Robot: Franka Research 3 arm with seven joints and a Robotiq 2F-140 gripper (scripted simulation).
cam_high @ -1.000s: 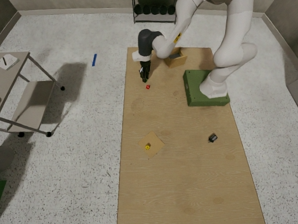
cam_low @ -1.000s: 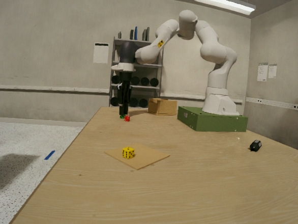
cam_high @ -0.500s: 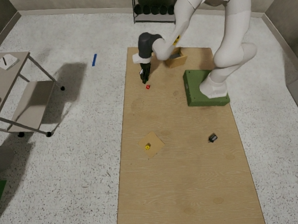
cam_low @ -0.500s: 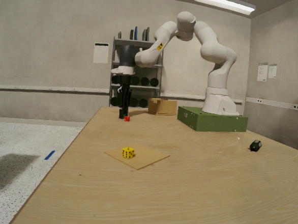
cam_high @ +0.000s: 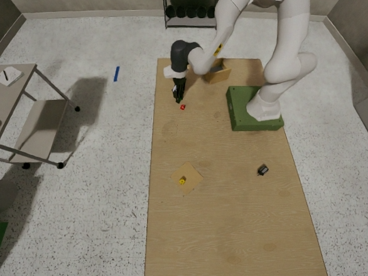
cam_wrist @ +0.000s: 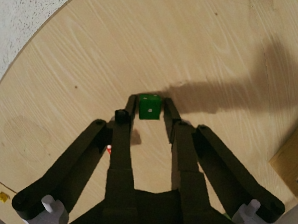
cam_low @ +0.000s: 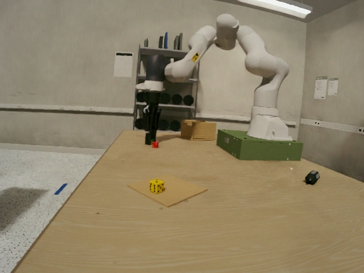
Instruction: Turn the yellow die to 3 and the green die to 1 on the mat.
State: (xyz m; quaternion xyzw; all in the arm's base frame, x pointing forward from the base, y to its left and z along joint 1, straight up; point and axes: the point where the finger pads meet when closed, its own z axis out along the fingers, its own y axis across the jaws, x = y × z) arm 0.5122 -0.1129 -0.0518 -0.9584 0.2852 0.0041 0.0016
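The green die lies 20 mm below my hand. The rest, counted from my hand: wooden box (280 mm behind, 250 mm to the right, 20 mm above); tan mat (550 mm to the left, 60 mm behind, 30 mm below); red die (70 mm to the left, 20 mm below, 20 mm behind).
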